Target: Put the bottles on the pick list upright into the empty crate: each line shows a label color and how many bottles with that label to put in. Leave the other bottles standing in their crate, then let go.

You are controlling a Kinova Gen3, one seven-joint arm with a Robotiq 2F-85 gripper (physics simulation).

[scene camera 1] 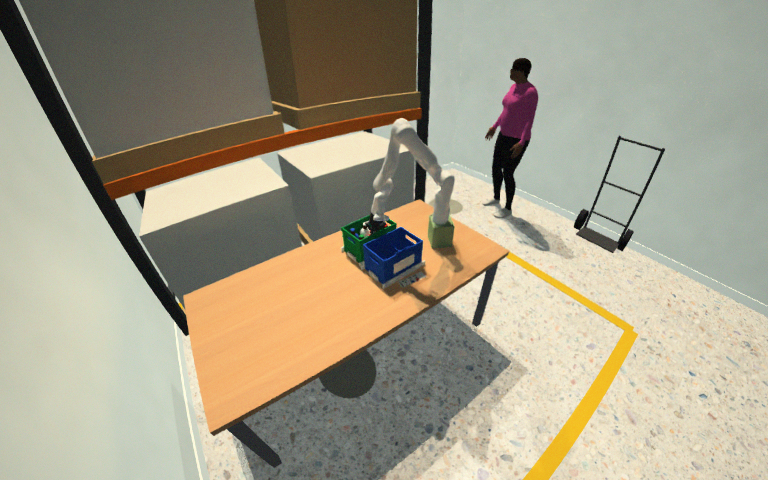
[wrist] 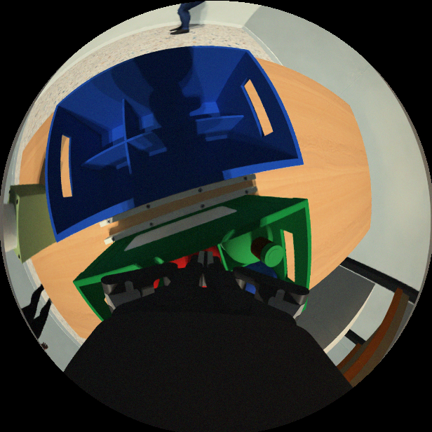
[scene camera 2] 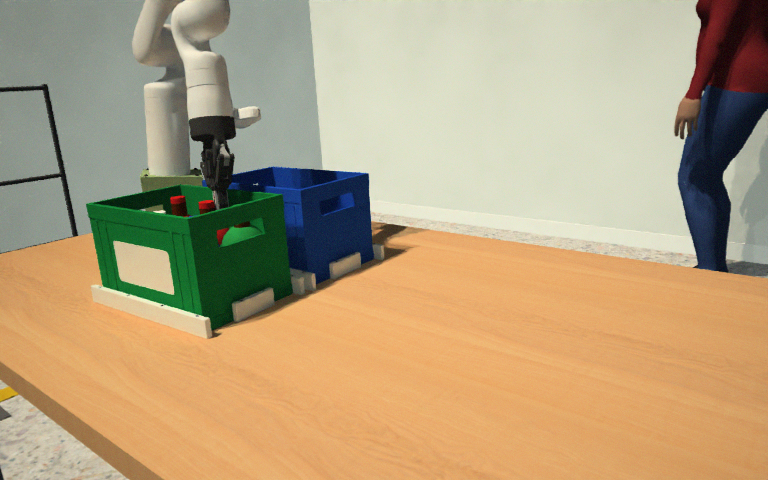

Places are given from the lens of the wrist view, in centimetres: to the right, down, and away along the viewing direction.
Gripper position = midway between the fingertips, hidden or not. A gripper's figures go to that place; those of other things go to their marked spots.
my gripper (wrist: 205,259): -1, 4, 16
green bottle (wrist: 255,245): 4, 3, 17
